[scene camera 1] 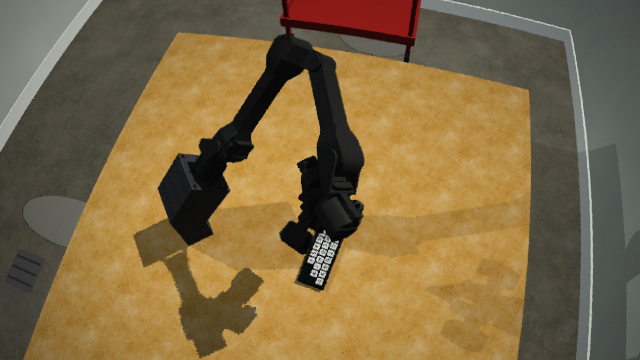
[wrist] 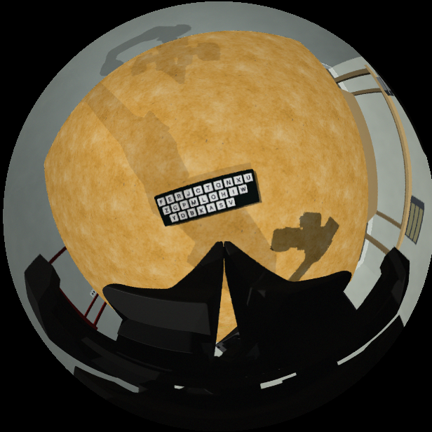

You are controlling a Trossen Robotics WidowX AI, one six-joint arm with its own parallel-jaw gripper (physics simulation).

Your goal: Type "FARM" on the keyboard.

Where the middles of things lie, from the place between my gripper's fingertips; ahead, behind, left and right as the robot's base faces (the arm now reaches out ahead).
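I find the black keyboard (scene camera 1: 318, 264) 2 cm to the left of my hand and, counted from the same hand, 20 cm below.
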